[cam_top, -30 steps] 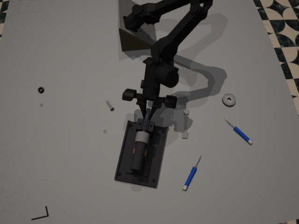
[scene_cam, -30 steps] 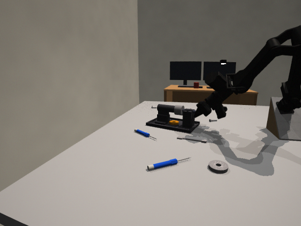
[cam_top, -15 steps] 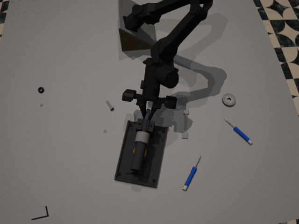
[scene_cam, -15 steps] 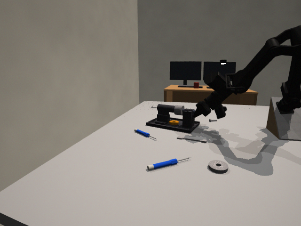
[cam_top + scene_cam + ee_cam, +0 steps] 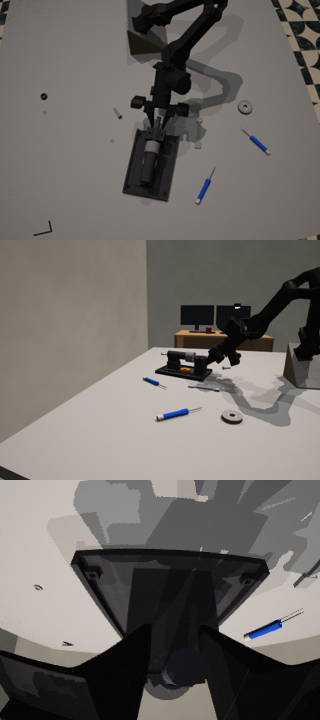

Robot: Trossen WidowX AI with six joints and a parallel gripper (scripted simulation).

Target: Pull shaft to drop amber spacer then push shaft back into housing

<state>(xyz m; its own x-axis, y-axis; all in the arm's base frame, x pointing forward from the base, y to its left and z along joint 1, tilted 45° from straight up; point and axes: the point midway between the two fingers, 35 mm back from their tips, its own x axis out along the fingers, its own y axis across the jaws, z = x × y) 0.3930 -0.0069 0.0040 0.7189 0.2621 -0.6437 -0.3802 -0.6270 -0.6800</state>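
Now: hand 7 cm short of the shaft and 3 cm to the left of it. The rest, counted from my hand: bolt 13 cm to the right, 9 cm behind, 7 cm below; amber spacer 12 cm ahead, 7 cm below, 5 cm to the right; grey bar 14 cm to the left, 8 cm below, 4 cm ahead.
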